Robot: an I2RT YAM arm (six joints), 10 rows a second.
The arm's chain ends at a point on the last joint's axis. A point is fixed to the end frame.
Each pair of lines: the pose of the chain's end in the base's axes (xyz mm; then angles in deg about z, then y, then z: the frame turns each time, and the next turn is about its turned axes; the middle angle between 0 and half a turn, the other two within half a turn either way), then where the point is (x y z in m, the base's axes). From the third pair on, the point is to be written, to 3 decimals.
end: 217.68, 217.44, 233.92, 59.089, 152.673, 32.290
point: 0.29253 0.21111 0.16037
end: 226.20, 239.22, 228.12, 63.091, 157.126, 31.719
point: 0.29900 0.23349 0.15249
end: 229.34, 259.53, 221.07, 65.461, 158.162, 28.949
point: 0.303 0.258 0.146
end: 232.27, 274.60, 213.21, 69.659, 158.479, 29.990
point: 0.305 0.277 0.138
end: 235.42, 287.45, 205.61, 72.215, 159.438, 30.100
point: 0.308 0.292 0.130
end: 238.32, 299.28, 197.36, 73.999, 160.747, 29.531
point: 0.310 0.305 0.121
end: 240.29, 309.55, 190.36, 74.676, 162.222, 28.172
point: 0.312 0.316 0.114
